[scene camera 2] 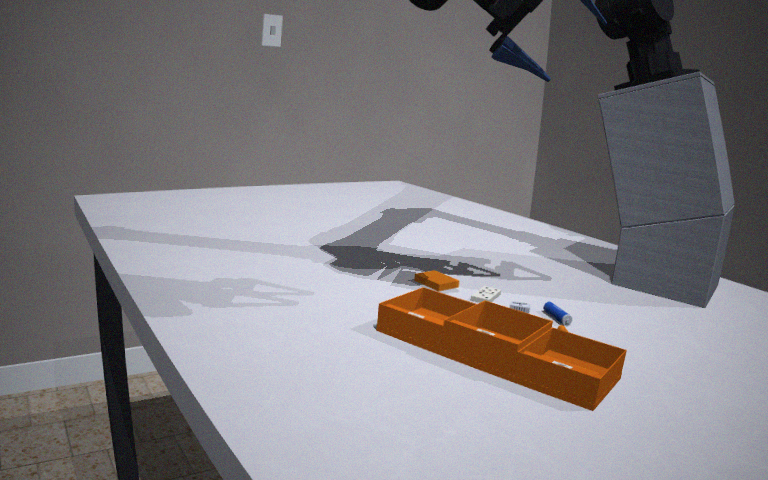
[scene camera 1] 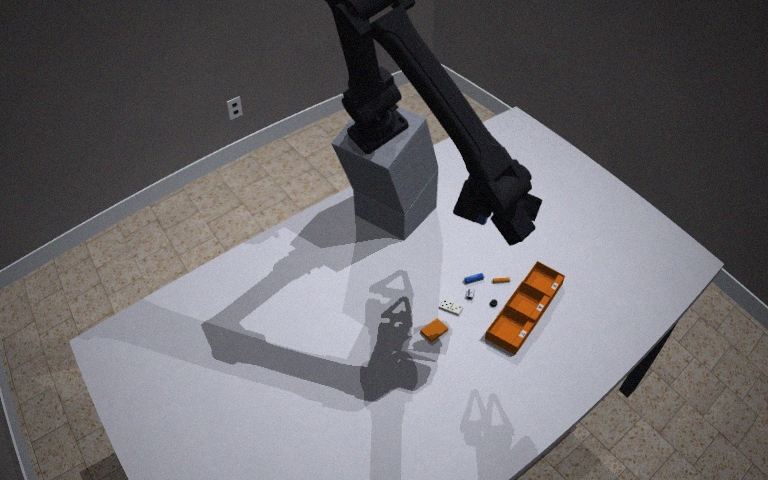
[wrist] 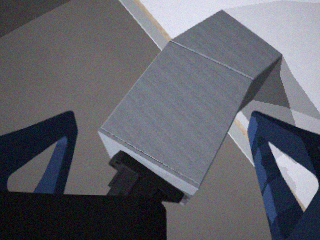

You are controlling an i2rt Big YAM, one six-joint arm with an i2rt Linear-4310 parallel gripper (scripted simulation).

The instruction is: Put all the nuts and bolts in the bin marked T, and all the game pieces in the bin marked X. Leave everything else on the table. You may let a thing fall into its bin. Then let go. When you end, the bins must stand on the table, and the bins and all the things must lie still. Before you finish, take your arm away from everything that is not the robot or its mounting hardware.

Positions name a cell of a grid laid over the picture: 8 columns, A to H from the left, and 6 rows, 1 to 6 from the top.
Scene:
orange three-part bin row: scene camera 2 E5; scene camera 1 F5; not seen in the wrist view (out of frame)

